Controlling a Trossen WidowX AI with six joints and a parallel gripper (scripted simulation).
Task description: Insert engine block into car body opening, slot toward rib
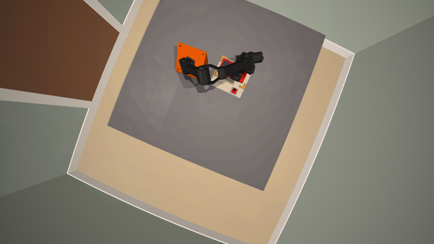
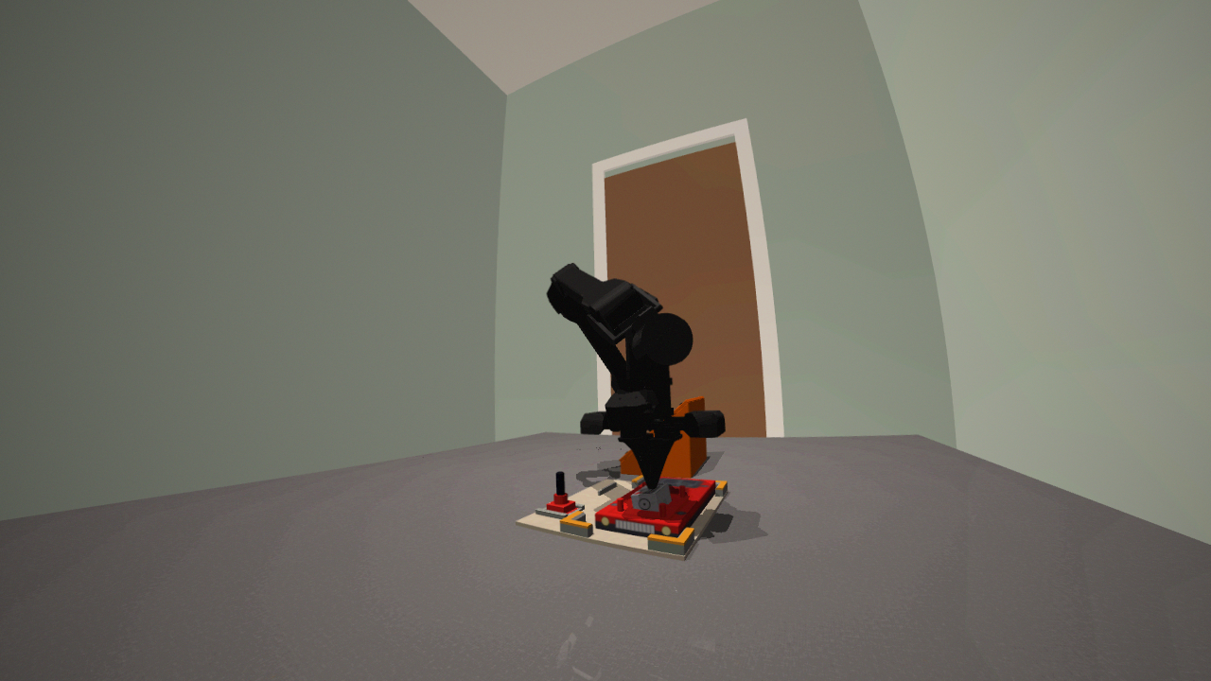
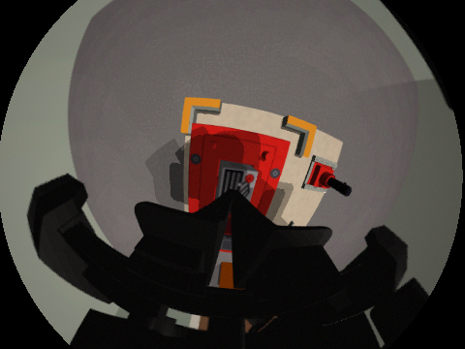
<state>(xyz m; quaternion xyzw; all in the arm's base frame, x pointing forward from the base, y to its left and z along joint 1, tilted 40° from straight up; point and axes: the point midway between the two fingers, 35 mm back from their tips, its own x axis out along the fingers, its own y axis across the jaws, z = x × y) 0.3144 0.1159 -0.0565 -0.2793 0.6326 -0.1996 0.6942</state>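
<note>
My gripper tip is now 2 cm above the engine block.
</note>
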